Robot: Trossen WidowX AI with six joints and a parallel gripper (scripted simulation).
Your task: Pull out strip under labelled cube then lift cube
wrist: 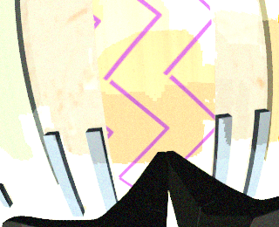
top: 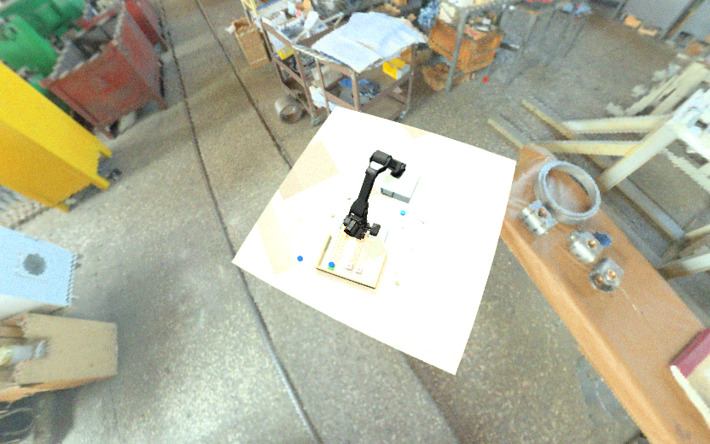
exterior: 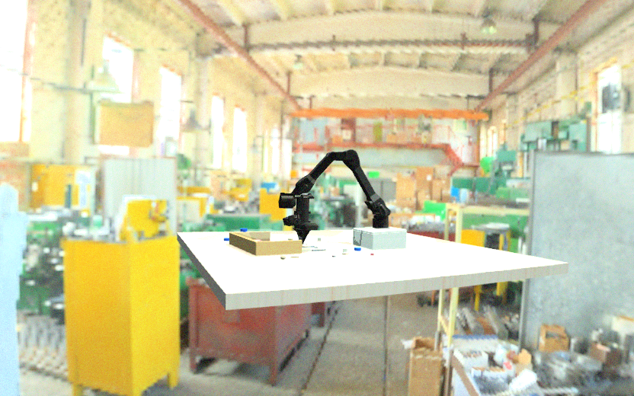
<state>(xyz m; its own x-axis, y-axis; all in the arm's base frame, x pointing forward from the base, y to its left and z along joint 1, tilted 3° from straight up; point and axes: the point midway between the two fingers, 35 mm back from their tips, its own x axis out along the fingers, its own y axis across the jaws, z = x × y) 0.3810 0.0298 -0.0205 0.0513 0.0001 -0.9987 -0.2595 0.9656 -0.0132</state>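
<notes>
The yellow-dotted strip is 130 mm ahead of my gripper tip, 60 mm to the right of it and 10 mm below it.
</notes>
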